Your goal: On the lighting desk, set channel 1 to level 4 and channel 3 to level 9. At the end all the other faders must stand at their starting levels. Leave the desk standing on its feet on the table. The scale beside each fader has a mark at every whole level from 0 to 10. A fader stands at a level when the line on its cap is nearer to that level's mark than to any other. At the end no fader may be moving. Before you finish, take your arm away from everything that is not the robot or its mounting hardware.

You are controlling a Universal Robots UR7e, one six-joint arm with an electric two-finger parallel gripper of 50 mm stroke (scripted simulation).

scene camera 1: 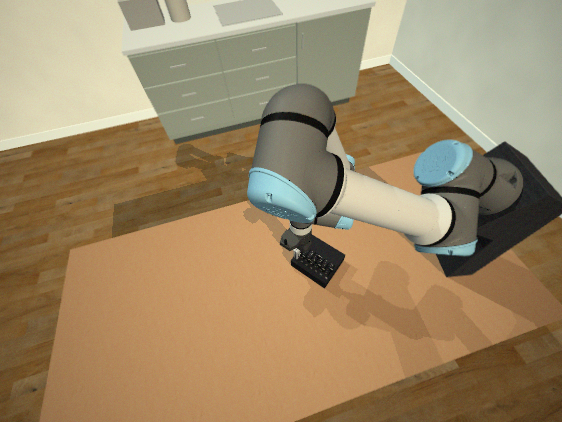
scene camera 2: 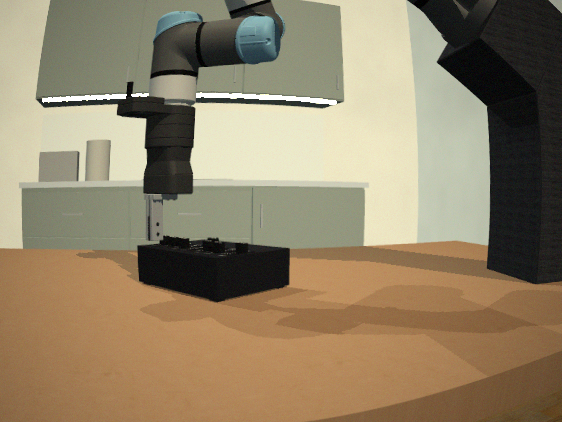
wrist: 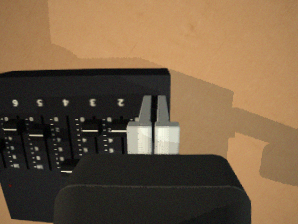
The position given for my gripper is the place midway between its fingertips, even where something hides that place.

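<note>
You can see my gripper [scene camera 2: 154, 240] from that camera, and the wrist view has the gripper [wrist: 154, 109] too.
</note>
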